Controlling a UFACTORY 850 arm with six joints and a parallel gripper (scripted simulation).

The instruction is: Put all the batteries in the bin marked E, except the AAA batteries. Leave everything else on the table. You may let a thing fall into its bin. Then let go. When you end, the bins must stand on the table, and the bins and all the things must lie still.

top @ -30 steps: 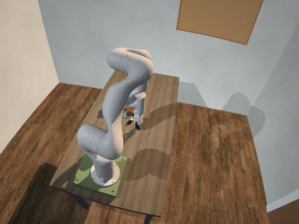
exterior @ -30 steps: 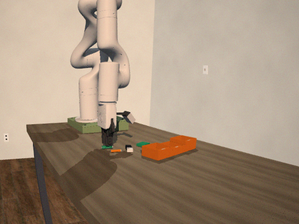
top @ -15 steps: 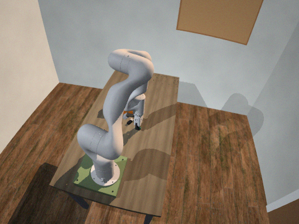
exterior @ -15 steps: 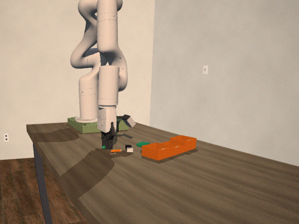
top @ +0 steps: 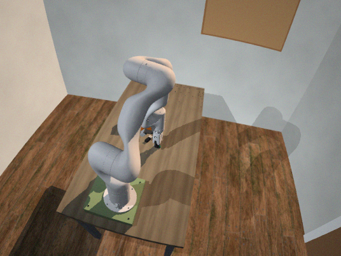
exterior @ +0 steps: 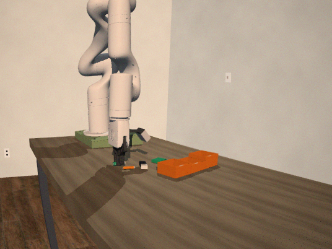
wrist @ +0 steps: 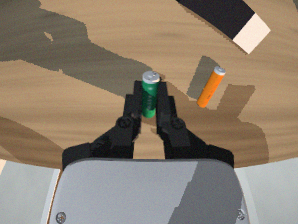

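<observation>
The orange bin row is 18 cm ahead of my hand and 19 cm to the left of it. The rest, counted from my hand: green battery: 2 cm below; then small orange battery: 6 cm ahead, 2 cm below; then black-and-white block battery: 6 cm ahead, 7 cm to the left, 2 cm below.
</observation>
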